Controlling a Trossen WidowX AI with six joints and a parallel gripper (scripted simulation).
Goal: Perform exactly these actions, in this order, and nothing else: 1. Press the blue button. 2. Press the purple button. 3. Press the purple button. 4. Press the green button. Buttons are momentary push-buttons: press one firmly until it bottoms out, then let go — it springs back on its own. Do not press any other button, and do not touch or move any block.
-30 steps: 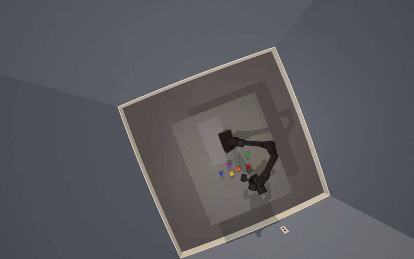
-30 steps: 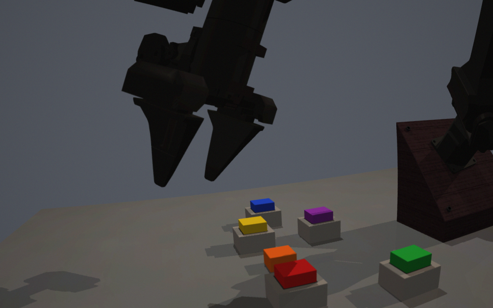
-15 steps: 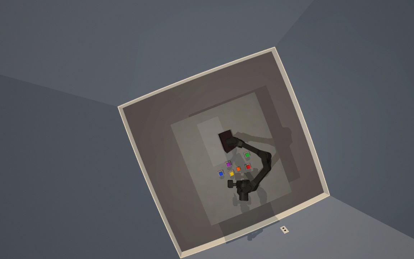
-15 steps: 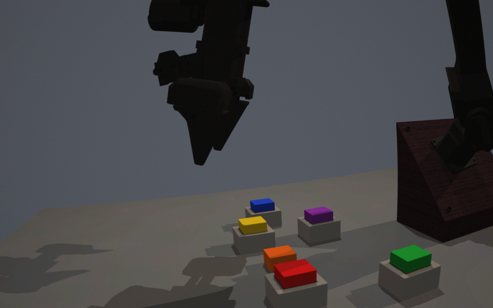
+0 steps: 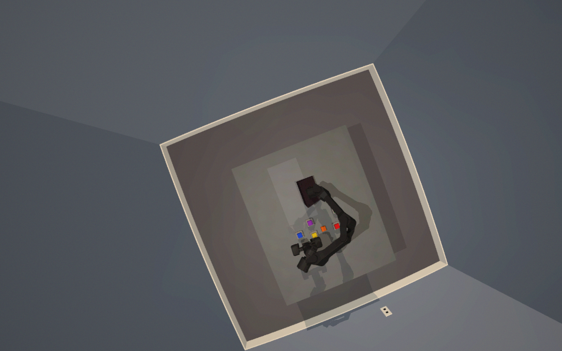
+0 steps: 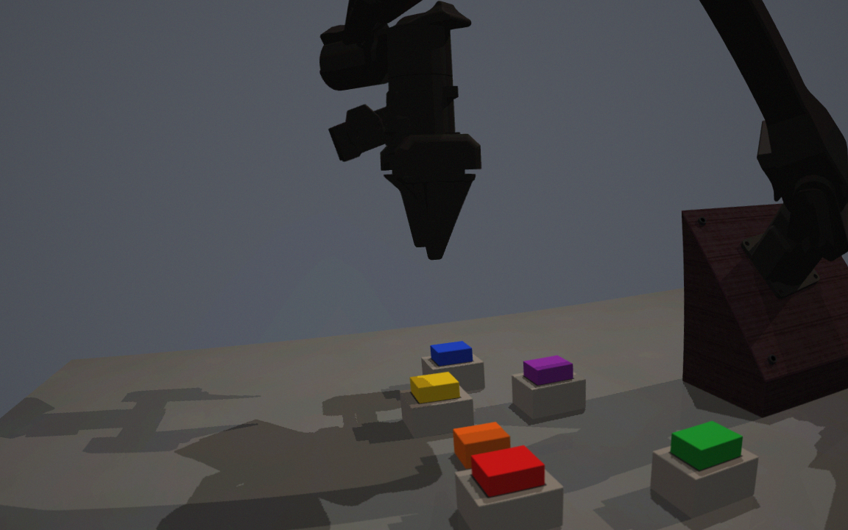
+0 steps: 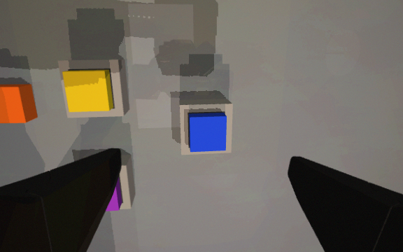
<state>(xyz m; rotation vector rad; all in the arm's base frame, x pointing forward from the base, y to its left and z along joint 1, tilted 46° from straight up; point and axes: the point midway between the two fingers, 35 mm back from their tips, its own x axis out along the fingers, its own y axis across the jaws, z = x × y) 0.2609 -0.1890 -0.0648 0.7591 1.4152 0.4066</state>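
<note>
Now: gripper tip 100 mm above the blue button, 20 mm past it and 10 mm to the left of it. The rest, counted from my gripper tip: yellow button: 100 mm below, 80 mm to the left, 30 mm ahead; purple button: 100 mm to the left, 100 mm below, 60 mm behind; orange block: 160 mm to the left, 120 mm below, 30 mm ahead.
</note>
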